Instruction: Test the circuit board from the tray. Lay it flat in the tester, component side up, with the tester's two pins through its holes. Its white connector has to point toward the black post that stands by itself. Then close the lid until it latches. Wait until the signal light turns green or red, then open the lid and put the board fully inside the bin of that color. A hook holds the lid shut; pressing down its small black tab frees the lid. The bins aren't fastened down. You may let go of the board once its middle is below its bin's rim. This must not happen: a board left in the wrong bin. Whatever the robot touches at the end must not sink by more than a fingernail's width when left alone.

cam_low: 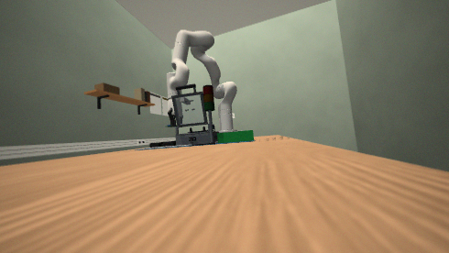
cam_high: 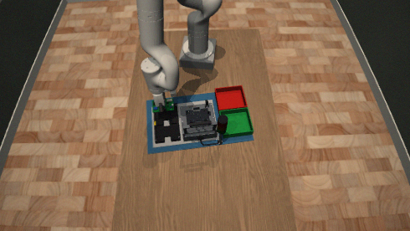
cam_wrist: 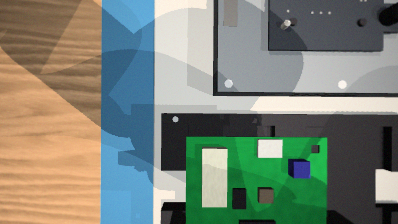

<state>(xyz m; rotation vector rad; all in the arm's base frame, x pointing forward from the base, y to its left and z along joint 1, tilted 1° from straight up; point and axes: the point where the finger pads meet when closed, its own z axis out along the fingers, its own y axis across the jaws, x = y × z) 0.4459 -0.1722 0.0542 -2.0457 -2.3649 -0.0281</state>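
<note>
The dark nest is 18 cm to the left of my hand, 5 cm below it and 4 cm ahead of it. Also, from my hand: green circuit board right at my hand; tester lid 20 cm to the left, 16 cm ahead, 6 cm above; red bin 36 cm to the left, 11 cm below, 10 cm behind.
</note>
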